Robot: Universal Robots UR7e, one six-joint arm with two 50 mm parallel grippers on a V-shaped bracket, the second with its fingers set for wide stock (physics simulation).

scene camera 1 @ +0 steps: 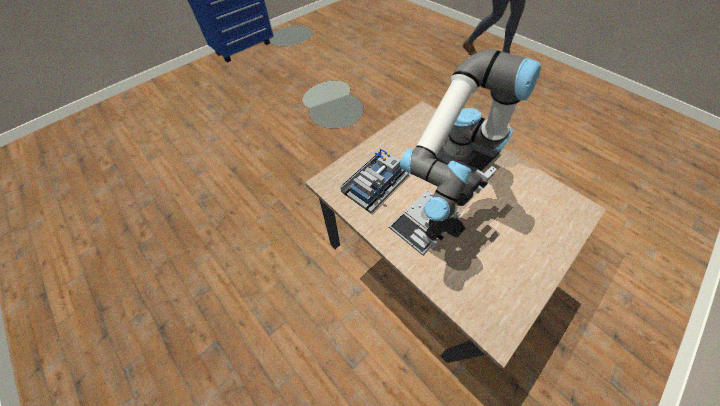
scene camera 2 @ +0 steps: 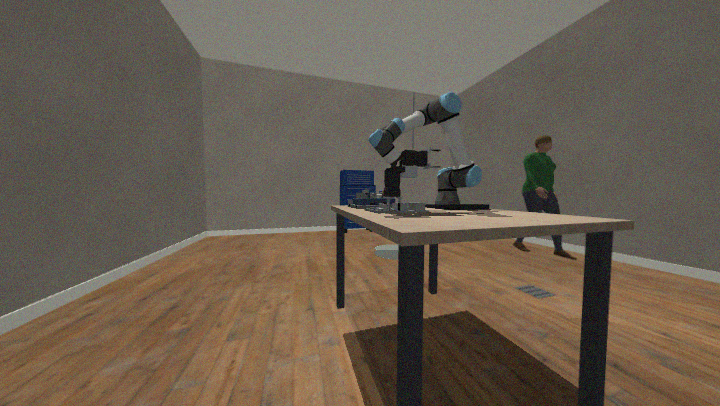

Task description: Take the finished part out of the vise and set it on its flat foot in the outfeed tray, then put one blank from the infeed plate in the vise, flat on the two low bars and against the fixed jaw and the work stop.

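Pixels of known places: hand, its tool point: [scene camera 1: 436, 241] [scene camera 2: 394, 206]; arm's base, origin of its link: [scene camera 1: 456, 149] [scene camera 2: 447, 204].
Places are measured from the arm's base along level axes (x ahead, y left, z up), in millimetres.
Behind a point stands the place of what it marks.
The blue vise with light grey jaws [scene camera 1: 370, 180] stands in its low tray at the table's left; whether a part sits in it is too small to tell. The dark outfeed tray [scene camera 1: 403, 226] @[x 528, y 154, z -17 mm] holds light parts [scene camera 1: 418, 237] @[x 523, y 239, z 2 mm] at its right end. The light infeed plate [scene camera 1: 415, 207] @[x 417, y 116, z -15 mm] lies behind it, partly hidden by the arm. Light blocks [scene camera 2: 413, 207] @[x 357, y 253, z 0 mm] show near the table top. My downward gripper [scene camera 1: 434, 240] [scene camera 2: 391, 203] @[x 477, y 300, z 7 mm] is low by the outfeed tray's right end; its fingertips and anything between them are unclear. My second gripper [scene camera 2: 434, 158] points sideways, open and empty.
The table [scene camera 1: 544, 242] @[x 101, y 594, z -23 mm] [scene camera 2: 529, 221] @[x 123, y 648, z -23 mm] carries the arm's base at its back. Blue hose pieces [scene camera 1: 381, 152] @[x 337, y -221, z 22 mm] stand at the vise tray's back. A blue drawer cabinet [scene camera 1: 242, 25] [scene camera 2: 356, 179] and a walking person in green [scene camera 2: 539, 171] are beyond the table.
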